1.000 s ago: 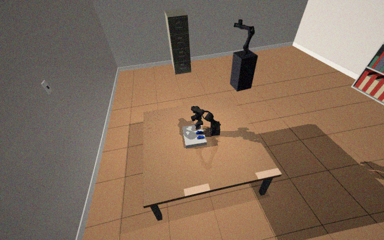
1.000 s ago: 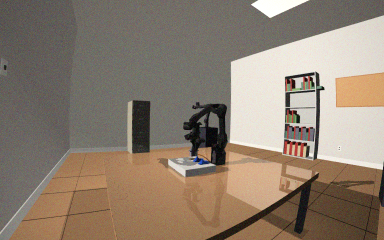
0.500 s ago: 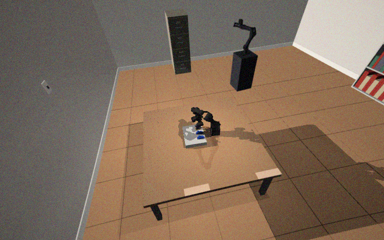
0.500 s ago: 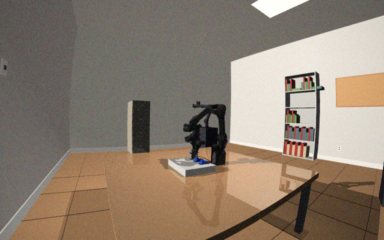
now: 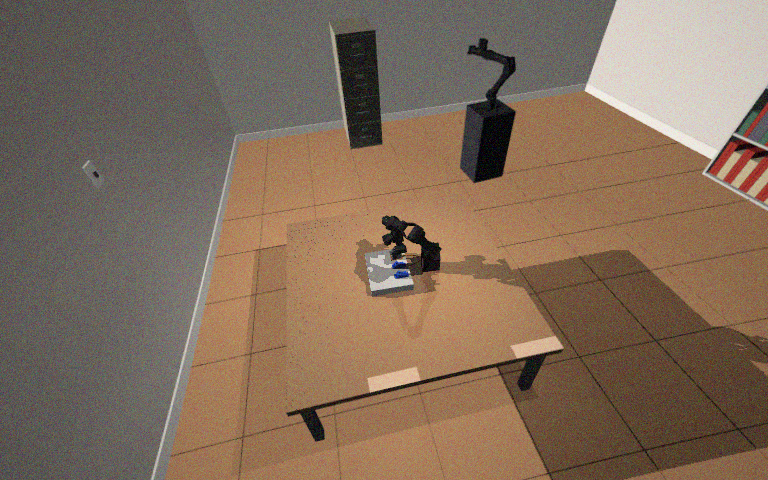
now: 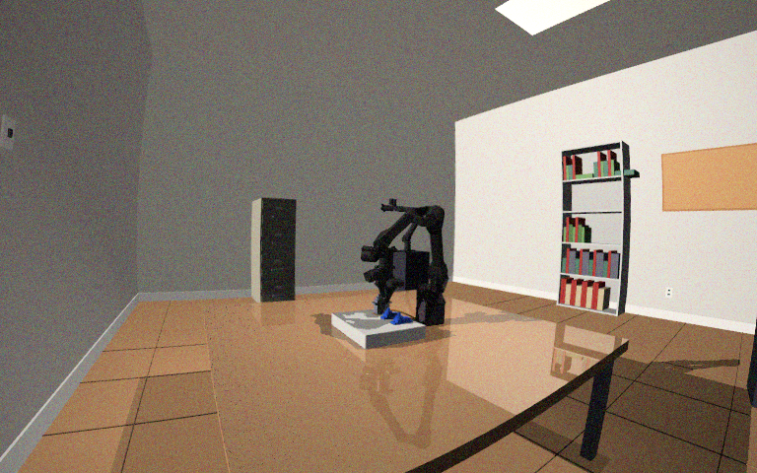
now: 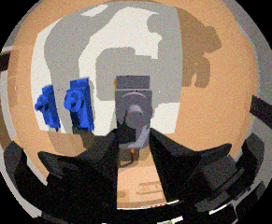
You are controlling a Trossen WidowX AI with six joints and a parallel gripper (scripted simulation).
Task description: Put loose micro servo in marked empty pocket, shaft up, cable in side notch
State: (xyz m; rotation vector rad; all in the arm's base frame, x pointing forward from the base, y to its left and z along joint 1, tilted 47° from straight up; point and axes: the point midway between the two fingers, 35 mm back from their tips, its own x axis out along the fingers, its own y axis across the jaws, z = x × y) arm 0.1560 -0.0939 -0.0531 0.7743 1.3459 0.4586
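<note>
The robot deck lies 130 mm ahead of my gripper tip, 70 mm below it and 60 mm to the left of it.
</note>
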